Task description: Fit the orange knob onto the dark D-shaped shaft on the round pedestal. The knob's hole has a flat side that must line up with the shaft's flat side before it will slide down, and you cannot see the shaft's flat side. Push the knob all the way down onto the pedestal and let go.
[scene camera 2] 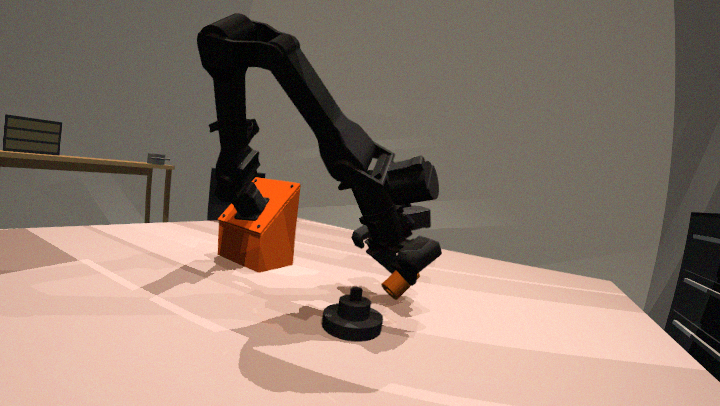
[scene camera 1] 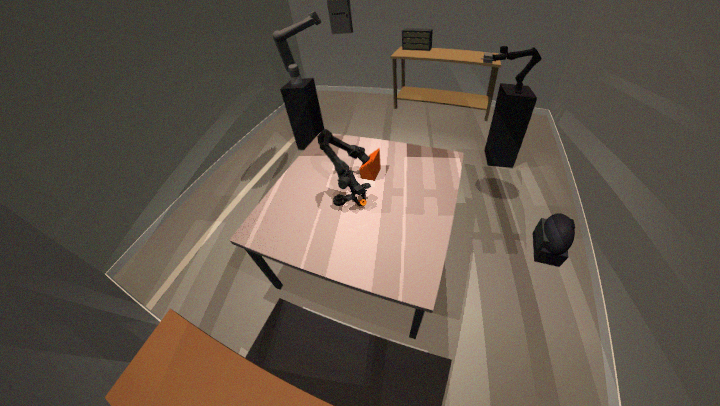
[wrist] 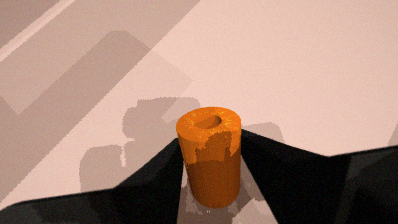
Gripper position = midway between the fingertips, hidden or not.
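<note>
There is my gripper (scene camera 2: 406,280), which I also find in the wrist view at its other point, the gripper (wrist: 208,138). I see an orange knob (wrist: 210,138). A round pedestal (scene camera 2: 352,319) is part of what I see as well.
</note>
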